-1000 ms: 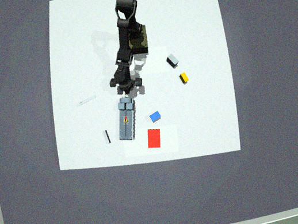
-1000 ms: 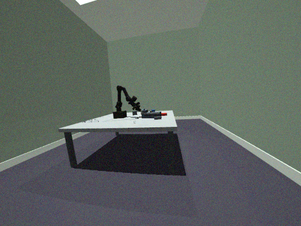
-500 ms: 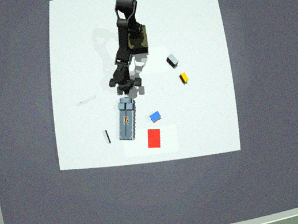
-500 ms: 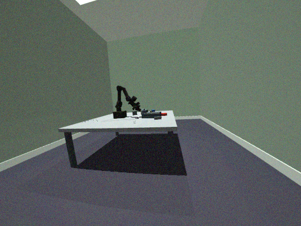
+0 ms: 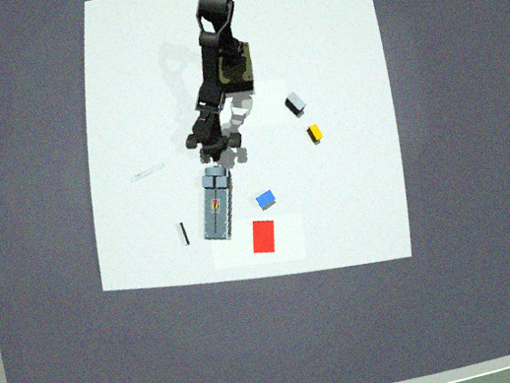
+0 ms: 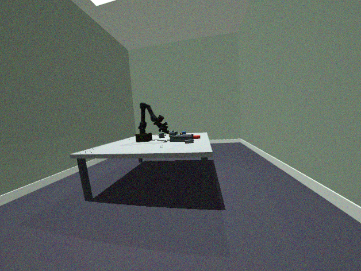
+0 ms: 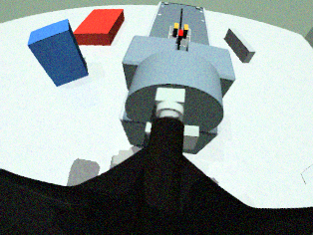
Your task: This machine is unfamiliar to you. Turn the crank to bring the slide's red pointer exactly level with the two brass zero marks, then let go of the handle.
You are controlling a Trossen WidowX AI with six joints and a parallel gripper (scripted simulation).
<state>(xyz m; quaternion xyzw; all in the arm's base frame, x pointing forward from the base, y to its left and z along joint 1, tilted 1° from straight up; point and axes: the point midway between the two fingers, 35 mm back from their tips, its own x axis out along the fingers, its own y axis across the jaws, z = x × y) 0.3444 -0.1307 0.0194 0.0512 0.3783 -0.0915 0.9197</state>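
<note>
My gripper tip is now 30 mm below the crank handle and 20 mm past it. Round my gripper tip: red pointer: 140 mm ahead, 40 mm to the right, 10 mm below; then blue block: 180 mm ahead, 140 mm to the left, 50 mm below; then pale strip: 300 mm to the right, 90 mm below, 30 mm behind.
</note>
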